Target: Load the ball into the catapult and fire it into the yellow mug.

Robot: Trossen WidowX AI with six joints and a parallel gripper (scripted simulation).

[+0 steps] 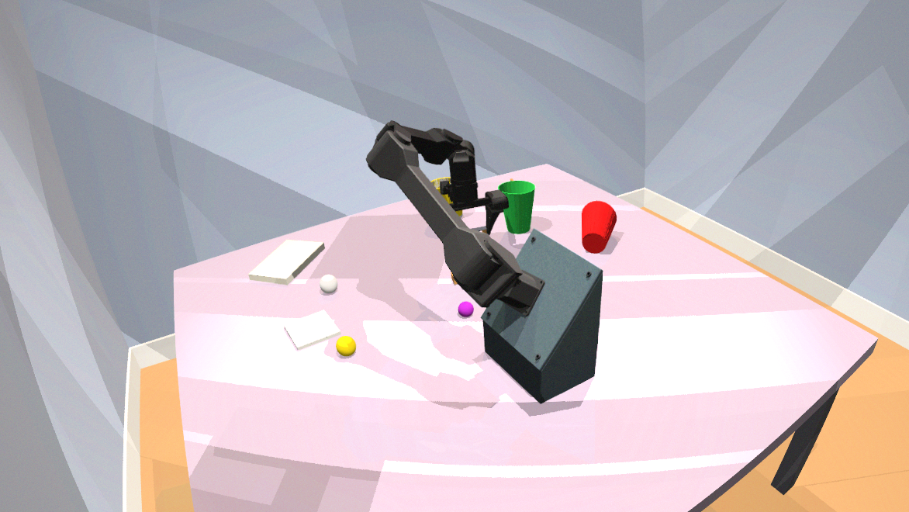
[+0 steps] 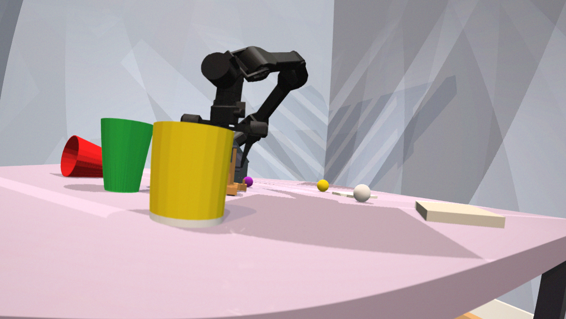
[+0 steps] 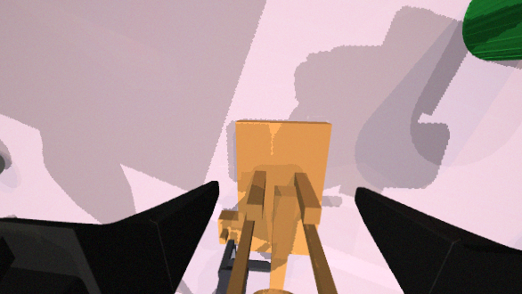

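My gripper tip is 190 mm past the magenta ball, 130 mm to the right of it and 40 mm above it. The rest, counted from my gripper tip: yellow mug: 260 mm ahead, 100 mm to the right, 30 mm below; then green cup: 60 mm ahead, 190 mm to the right, 30 mm below; then wooden catapult: 60 mm behind, 40 mm to the left, 10 mm below.
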